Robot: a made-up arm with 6 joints.
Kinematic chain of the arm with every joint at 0, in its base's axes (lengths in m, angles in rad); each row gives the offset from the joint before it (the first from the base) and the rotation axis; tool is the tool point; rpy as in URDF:
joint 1: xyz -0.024 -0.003 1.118 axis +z
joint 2: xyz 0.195 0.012 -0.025 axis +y
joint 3: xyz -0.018 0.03 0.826 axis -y
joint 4: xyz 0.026 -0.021 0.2 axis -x
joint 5: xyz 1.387 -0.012 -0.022 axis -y
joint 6: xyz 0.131 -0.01 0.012 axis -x
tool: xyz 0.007 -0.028 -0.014 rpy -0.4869 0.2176 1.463
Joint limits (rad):
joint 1: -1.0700..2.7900
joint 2: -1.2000..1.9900
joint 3: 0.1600..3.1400
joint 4: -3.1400..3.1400
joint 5: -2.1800..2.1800
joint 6: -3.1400..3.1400
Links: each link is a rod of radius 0.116 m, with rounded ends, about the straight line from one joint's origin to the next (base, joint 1, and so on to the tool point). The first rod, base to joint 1, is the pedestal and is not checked.
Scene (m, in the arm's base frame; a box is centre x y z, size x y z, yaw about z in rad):
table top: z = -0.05
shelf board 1: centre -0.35 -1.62 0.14 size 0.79 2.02 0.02 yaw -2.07
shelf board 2: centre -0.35 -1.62 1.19 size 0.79 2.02 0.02 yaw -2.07
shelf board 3: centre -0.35 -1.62 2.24 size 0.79 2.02 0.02 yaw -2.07
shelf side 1: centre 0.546 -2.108 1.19 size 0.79 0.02 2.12 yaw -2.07
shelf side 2: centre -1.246 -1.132 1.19 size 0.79 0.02 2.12 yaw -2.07
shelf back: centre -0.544 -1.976 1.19 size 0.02 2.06 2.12 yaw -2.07
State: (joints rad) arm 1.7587 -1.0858 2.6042 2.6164 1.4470 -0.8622
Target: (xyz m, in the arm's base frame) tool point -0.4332 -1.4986 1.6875
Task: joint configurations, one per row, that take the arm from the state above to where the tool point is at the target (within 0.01 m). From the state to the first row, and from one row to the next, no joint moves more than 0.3 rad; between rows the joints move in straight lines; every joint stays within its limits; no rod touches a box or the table.
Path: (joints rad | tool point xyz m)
1: 1.8587 -0.9894 2.6807 2.6912 1.5517 -1.1460 | 0.3699 -1.6503 0.7174
2: 1.9588 -0.8931 2.7573 2.7660 1.6564 -1.4297 | 0.5316 -1.5609 0.8222
3: 2.0588 -0.7967 2.8338 2.8408 1.7611 -1.7135 | 0.6747 -1.4459 0.9201
4: 2.1589 -0.7004 2.9104 2.9156 1.8659 -1.9973 | 0.7947 -1.3099 1.0085
5: 2.2589 -0.6040 2.9869 2.9904 1.9706 -2.2810 | 0.8877 -1.1592 1.0866
6: 2.3590 -0.5077 3.0635 3.0652 2.0753 -2.5648 | 0.9523 -1.0008 1.1531
7: 2.4590 -0.4113 3.1400 3.1400 2.1800 -2.8486 | 0.9886 -0.8421 1.2083
8: 2.3038 -0.4065 3.0914 3.0627 2.0989 -2.5627 | 0.8738 -1.0290 1.2786
9: 2.1487 -0.4017 3.0428 2.9854 2.0177 -2.2769 | 0.7195 -1.1983 1.3492
10: 1.9935 -0.3969 2.9941 2.9080 1.9366 -1.9911 | 0.5291 -1.3404 1.4195
11: 1.8383 -0.3921 2.9455 2.8307 1.8554 -1.7052 | 0.3093 -1.4465 1.4885
12: 1.6831 -0.3873 2.8969 2.7534 1.7743 -1.4194 | 0.0689 -1.5103 1.5560
13: 1.5279 -0.3825 2.8483 2.6761 1.6932 -1.1336 | -0.1821 -1.5280 1.6223
14: 1.3728 -0.3777 2.7997 2.5988 1.6120 -0.8477 | -0.4331 -1.4986 1.6875

